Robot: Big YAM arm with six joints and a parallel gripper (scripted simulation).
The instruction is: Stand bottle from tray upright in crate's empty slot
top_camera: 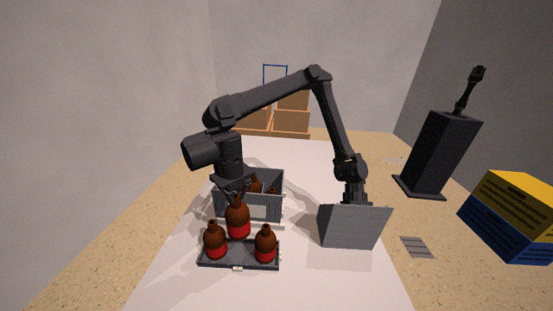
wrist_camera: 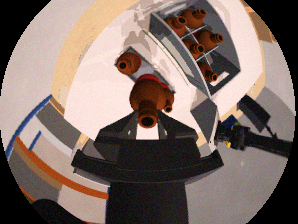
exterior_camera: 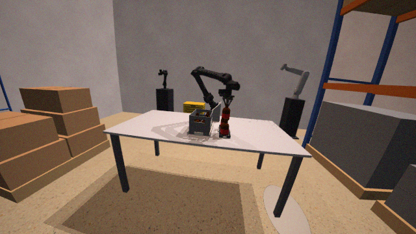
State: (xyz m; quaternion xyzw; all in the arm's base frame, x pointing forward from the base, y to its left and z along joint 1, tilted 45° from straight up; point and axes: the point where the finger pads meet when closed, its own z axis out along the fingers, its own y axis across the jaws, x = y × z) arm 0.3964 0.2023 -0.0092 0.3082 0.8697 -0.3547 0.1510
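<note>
Right now the brown bottle is 6 cm below my hand. Also, from my hand: grey crate: 22 cm to the right, 18 cm below, 1 cm ahead; dark tray: 26 cm below.
</note>
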